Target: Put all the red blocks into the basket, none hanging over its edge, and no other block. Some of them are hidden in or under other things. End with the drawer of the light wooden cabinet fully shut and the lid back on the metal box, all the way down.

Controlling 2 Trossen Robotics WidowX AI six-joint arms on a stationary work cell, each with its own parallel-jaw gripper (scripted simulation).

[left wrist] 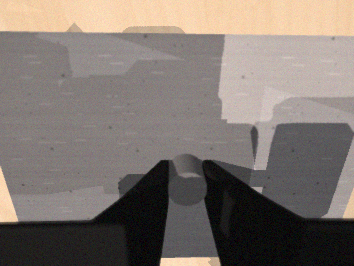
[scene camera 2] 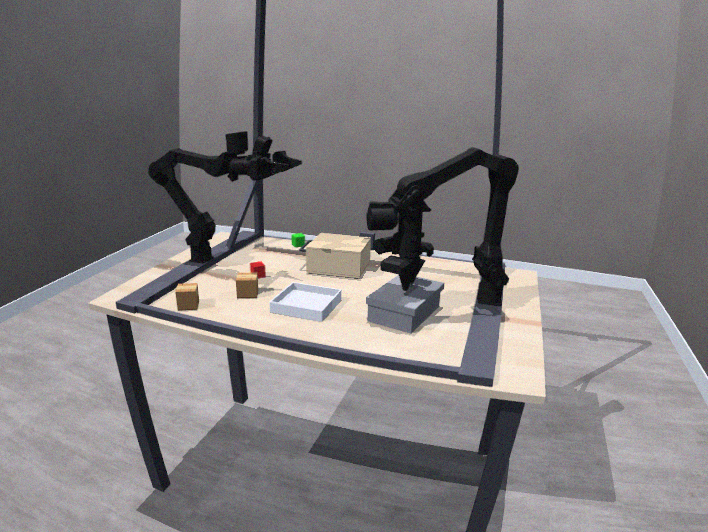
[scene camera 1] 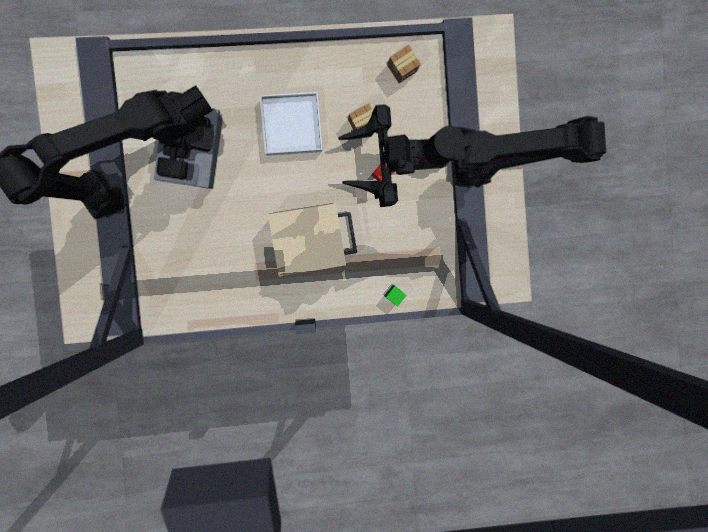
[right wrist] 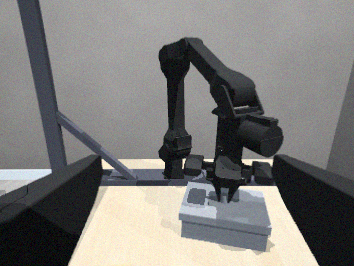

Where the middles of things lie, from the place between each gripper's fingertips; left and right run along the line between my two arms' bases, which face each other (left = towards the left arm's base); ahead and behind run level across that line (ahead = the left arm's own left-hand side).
The metal box (scene camera 2: 399, 321) lies 8 cm below my left hand (scene camera 2: 406, 289). Round my left hand: white basket (scene camera 1: 292, 125) 4 cm ahead, 25 cm to the right, 9 cm below; then light wooden cabinet (scene camera 1: 309, 239) 26 cm behind, 28 cm to the right, 6 cm below; then grey metal lid (scene camera 2: 390, 296) 4 cm below.
I see the light wooden cabinet 140 mm behind my right hand, 110 mm to the left of it and 300 mm below it. The rest, counted from my right hand: white basket (160 mm ahead, 130 mm to the left, 330 mm below); then metal box (120 mm ahead, 390 mm to the left, 320 mm below); then grey metal lid (120 mm ahead, 390 mm to the left, 280 mm below).
